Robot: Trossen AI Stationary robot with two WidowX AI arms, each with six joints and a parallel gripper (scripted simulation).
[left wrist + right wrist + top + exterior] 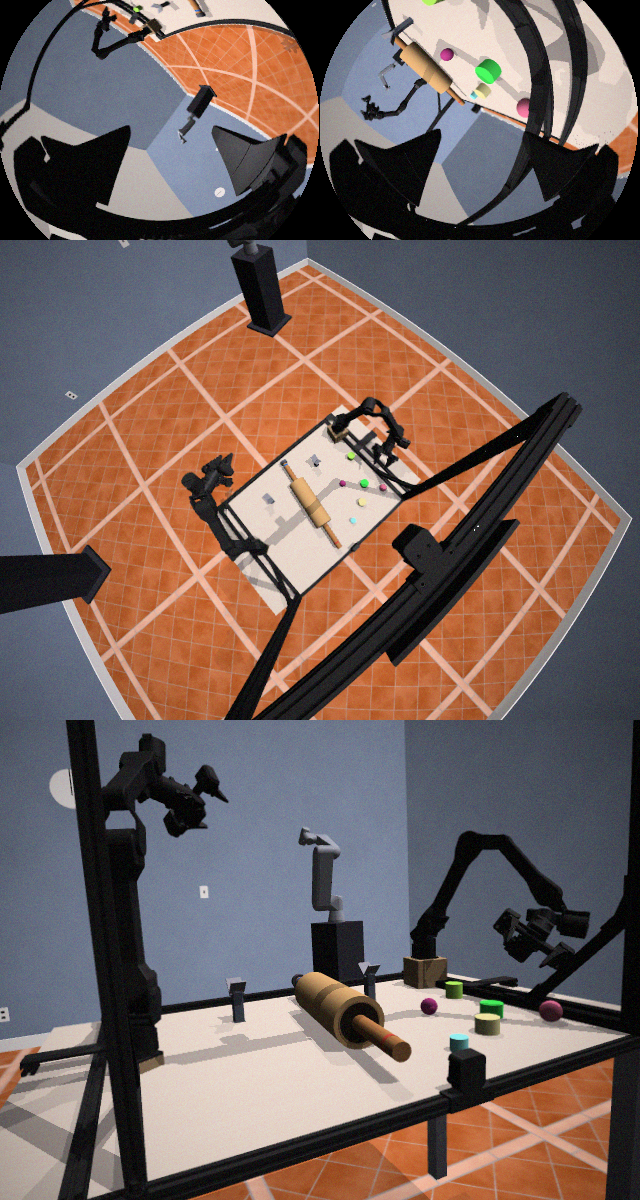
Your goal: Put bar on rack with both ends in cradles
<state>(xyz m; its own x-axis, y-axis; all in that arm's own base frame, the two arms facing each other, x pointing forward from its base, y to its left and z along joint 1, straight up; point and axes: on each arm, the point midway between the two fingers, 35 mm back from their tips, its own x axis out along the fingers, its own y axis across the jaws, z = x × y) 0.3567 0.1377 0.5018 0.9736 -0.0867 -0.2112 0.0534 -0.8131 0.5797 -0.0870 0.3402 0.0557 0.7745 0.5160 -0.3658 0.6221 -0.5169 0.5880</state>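
My right hand is 20 cm to the right of the magenta ball, 14 cm short of it and 12 cm above it. Also, from my right hand: cyan cylinder (37 cm to the left, 13 cm below, 3 cm behind); then bar (41 cm to the left, 26 cm ahead, 9 cm below); then green cylinder (13 cm to the left, 13 cm below, 2 cm ahead).
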